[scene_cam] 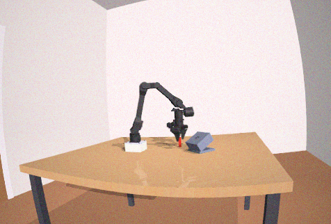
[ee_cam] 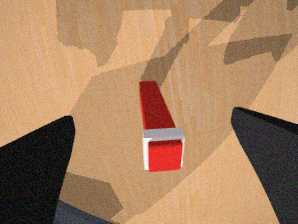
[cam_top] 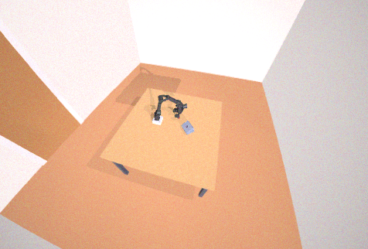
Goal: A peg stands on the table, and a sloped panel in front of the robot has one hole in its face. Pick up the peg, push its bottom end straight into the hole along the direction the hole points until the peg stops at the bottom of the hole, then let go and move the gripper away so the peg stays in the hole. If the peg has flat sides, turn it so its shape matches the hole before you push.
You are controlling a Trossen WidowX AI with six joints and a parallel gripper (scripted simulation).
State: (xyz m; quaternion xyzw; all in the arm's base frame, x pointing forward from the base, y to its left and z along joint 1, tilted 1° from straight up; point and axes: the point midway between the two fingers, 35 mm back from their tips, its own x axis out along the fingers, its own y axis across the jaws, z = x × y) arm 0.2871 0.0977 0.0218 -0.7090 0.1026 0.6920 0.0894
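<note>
The red square peg is 10 mm above my gripper tip. The rest, counted from my gripper tip: grey sloped panel 180 mm to the right, 130 mm ahead, 20 mm above.
</note>
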